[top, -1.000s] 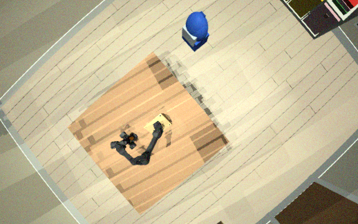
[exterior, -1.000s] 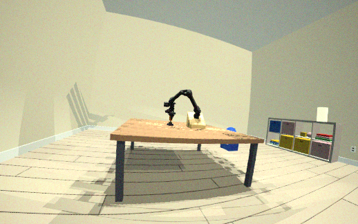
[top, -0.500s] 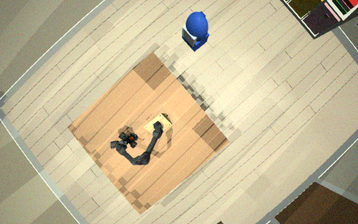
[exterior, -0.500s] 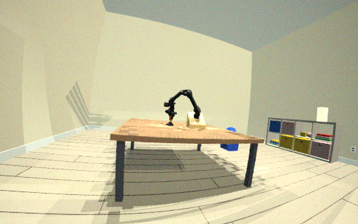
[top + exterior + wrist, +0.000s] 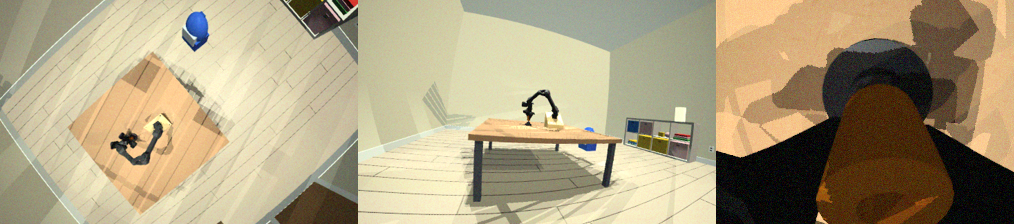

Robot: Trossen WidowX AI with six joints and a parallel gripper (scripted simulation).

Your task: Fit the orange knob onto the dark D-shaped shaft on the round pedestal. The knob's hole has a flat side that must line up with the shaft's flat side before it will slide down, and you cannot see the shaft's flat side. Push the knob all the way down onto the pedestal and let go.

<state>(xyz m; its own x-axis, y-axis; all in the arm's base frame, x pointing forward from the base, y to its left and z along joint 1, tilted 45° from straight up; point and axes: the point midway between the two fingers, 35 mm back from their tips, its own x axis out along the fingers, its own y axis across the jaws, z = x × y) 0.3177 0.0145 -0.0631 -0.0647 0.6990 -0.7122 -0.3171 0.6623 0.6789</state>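
The orange knob lies 2 cm above my gripper tip. Round my gripper tip: pedestal 4 cm below.
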